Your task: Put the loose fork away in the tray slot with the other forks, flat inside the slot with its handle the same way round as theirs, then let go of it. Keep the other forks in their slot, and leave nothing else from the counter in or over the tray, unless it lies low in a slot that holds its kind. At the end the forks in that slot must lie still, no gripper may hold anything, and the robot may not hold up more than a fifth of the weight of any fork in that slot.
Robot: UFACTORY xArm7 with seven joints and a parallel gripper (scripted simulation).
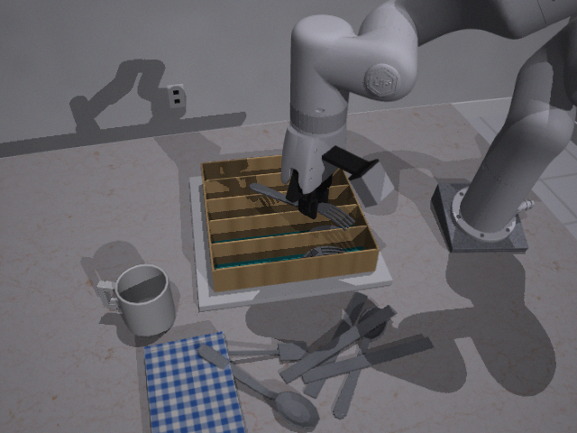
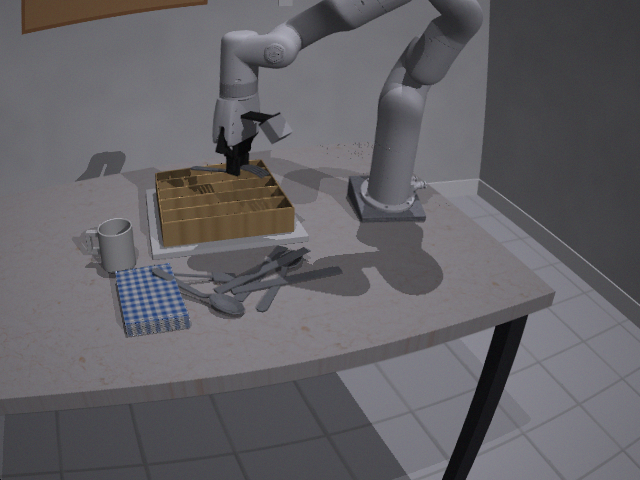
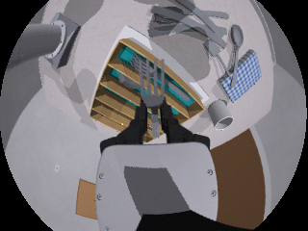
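My gripper is now 2 cm short of the tray, 12 cm to the left of it and 11 cm above it. The rest, counted from my hand: mug: 28 cm ahead, 4 cm to the left, 13 cm below.
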